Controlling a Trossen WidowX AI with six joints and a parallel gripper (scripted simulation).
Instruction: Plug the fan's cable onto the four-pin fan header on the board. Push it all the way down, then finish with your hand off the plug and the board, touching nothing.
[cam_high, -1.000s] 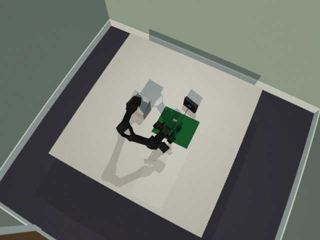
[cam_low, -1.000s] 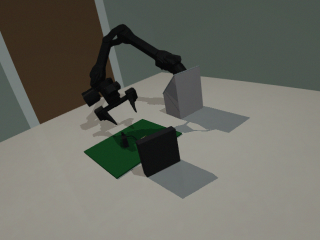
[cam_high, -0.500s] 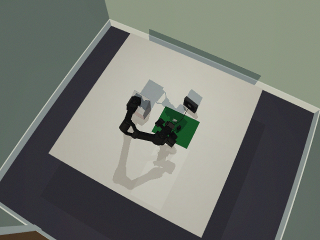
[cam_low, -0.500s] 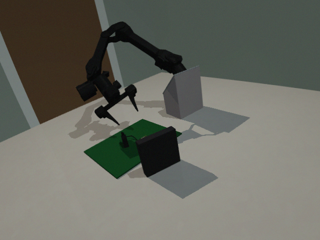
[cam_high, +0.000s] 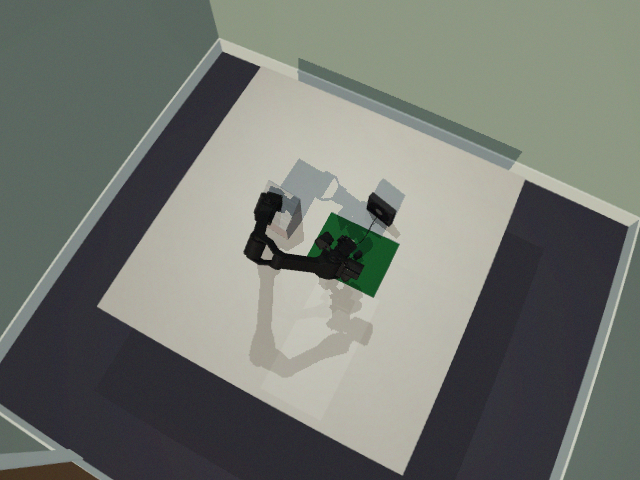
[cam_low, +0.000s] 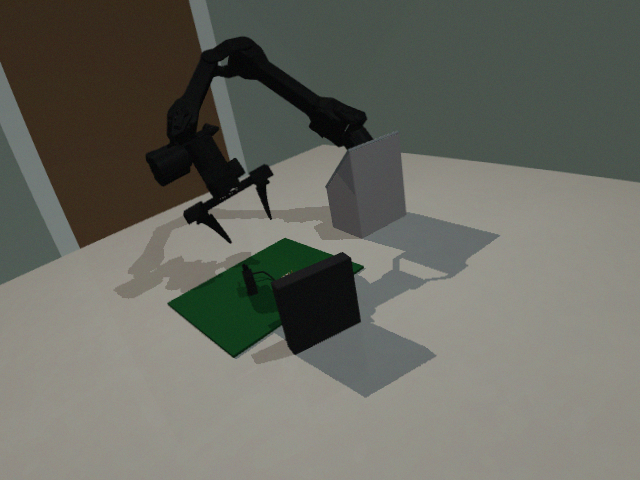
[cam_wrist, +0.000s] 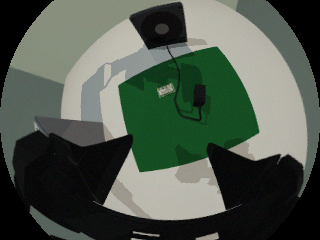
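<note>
The dark plug is 7 cm below my gripper tip, 7 cm ahead of it and 5 cm to the left of it. Round my gripper tip: green board (10 cm below, 6 cm to the left, 4 cm ahead); then pale fan header (10 cm to the left, 9 cm below, 2 cm ahead); then black square fan (24 cm to the left, 8 cm ahead, 3 cm below).
</note>
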